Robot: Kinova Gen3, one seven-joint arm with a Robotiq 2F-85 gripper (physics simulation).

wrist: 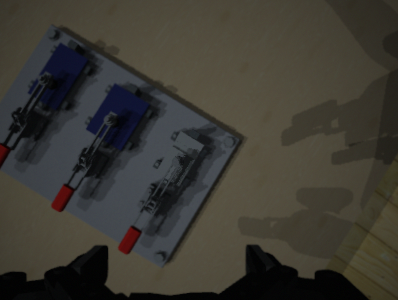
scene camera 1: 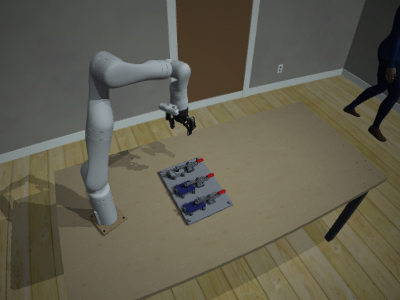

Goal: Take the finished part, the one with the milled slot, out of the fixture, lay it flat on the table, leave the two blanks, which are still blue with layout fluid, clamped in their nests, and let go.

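Pixels of known places: gripper, fingertip midpoint: (wrist: 177,261) (scene camera 1: 181,131); arm's base, link origin: (scene camera 1: 107,217).
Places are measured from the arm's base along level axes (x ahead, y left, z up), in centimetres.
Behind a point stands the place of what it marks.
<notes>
The finished part (scene camera 1: 175,174) @[x 36.9, y 10.3, z 2.8 cm] (wrist: 189,144) @[x 35.6, y 11.8, z 3.2 cm] is bare silvery metal and sits in the end nest of the grey fixture plate (scene camera 1: 196,217) @[x 37.5, y -15.4, z 0.6 cm] (wrist: 105,212) @[x 51.5, y 7.4, z 0.6 cm]. A toggle clamp with a red handle (scene camera 1: 200,160) @[x 51.3, y 12.3, z 5.2 cm] (wrist: 130,240) @[x 51.0, y 13.0, z 5.2 cm] reaches over it and hides much of it, so the slot is hard to make out. Two blue blanks, the middle one (scene camera 1: 183,190) @[x 37.1, y -0.5, z 2.7 cm] (wrist: 131,111) @[x 36.7, y 2.0, z 2.7 cm] and the far-end one (scene camera 1: 192,208) @[x 37.3, y -11.3, z 2.2 cm] (wrist: 66,67) @[x 37.0, y -9.9, z 2.2 cm], lie in their nests under their own clamp arms. My gripper (scene camera 1: 181,127) @[x 42.8, y 15.8, z 24.5 cm] (wrist: 177,261) @[x 42.8, y 15.8, z 24.5 cm] is open and empty, high above the table and apart from the fixture.
The middle clamp's red handle (scene camera 1: 210,175) @[x 52.1, y 1.7, z 4.4 cm] (wrist: 63,198) @[x 51.8, y 2.1, z 4.7 cm] and the far-end clamp's red handle (scene camera 1: 222,192) @[x 52.9, y -9.7, z 4.2 cm] (wrist: 2,155) @[x 52.3, y -8.5, z 4.2 cm] point the same way as the first. The wooden table (scene camera 1: 280,165) @[x 92.2, y -2.8, z -0.9 cm] (wrist: 280,40) @[x 12.3, y 13.8, z -0.9 cm] carries the fixture and the arm's base. A person (scene camera 1: 387,75) walks on the floor beyond the table.
</notes>
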